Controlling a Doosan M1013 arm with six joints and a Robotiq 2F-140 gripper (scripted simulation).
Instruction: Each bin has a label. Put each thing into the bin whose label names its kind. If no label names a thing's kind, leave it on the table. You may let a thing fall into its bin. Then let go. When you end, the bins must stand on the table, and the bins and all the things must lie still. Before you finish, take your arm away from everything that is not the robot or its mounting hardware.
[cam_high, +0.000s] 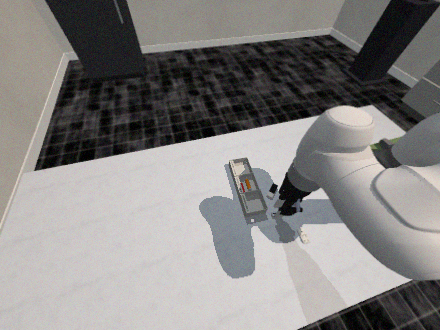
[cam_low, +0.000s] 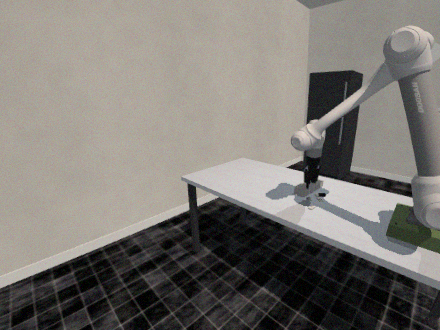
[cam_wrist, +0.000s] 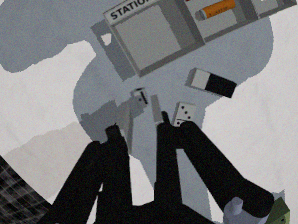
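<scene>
The grey piece lies 7 cm below my hand. Round my hand: orange battery 6 cm ahead, 15 cm to the right, 6 cm below; then small black piece 3 cm behind, 9 cm to the right, 7 cm below; then grey bin tray 7 cm ahead, 15 cm to the right, 5 cm below.
</scene>
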